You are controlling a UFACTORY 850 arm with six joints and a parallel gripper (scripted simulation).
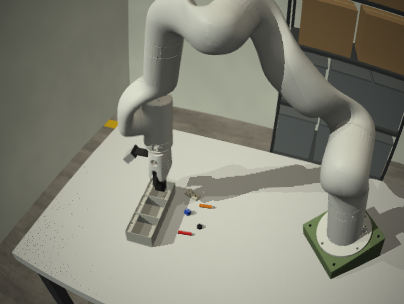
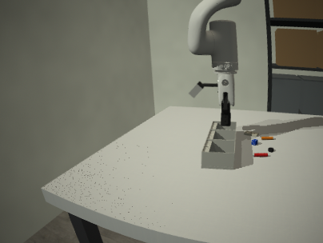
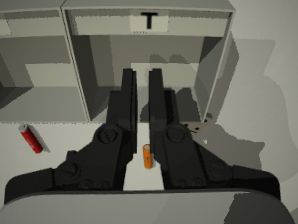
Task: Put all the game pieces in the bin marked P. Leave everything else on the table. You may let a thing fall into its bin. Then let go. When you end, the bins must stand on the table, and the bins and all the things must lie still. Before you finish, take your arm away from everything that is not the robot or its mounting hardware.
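Now: hand 1 cm past the grey bin, 8 cm to the right of it and 5 cm above it. Also, from my hand: orange stick 14 cm behind, 4 cm to the right, 6 cm below; then blue die 11 cm behind, 1 cm to the left, 6 cm below; then beige tile 7 cm behind, 7 cm to the right, 6 cm below.
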